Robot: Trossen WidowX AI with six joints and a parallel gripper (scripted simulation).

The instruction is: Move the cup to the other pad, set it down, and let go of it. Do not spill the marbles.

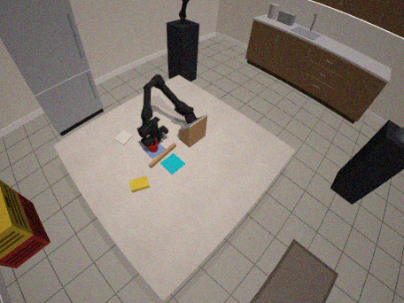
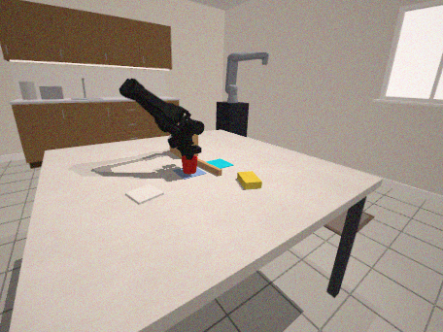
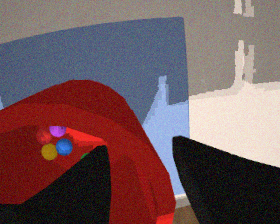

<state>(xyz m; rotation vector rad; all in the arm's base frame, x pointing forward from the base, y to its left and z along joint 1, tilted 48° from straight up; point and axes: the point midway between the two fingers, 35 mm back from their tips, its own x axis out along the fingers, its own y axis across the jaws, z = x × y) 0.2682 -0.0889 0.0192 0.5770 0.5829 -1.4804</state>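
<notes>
My gripper tip is 1 cm short of the cyan pad, 18 cm to the right of it and 4 cm above it. Round my gripper tip: wooden bar 2 cm ahead, 9 cm to the left, 3 cm below; white flat tile 13 cm ahead, 24 cm to the right, 3 cm below; red cup 3 cm ahead.
</notes>
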